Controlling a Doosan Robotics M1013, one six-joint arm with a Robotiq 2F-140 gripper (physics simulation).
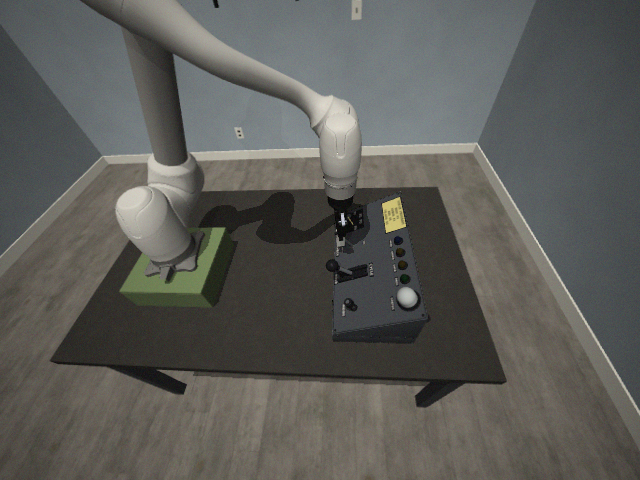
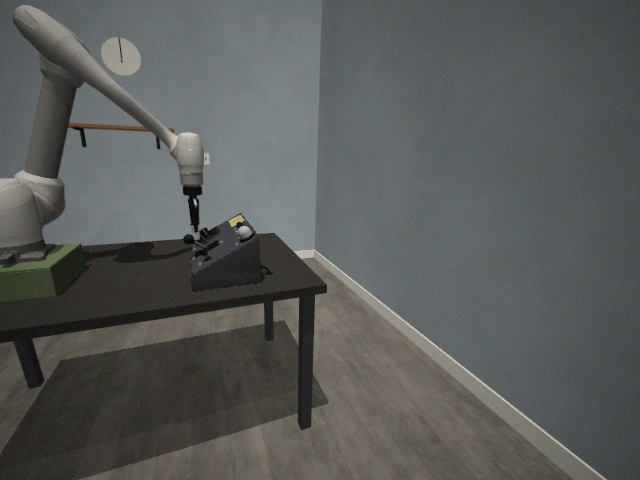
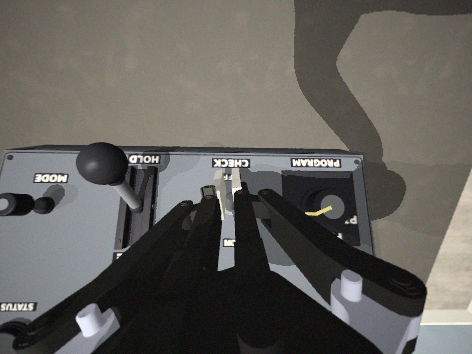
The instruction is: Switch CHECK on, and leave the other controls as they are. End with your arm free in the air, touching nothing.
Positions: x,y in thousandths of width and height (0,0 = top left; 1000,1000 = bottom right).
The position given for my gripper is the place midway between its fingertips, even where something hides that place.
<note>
In view: my gripper (image 3: 486,510) and a ball-topped lever (image 3: 215,462).
</note>
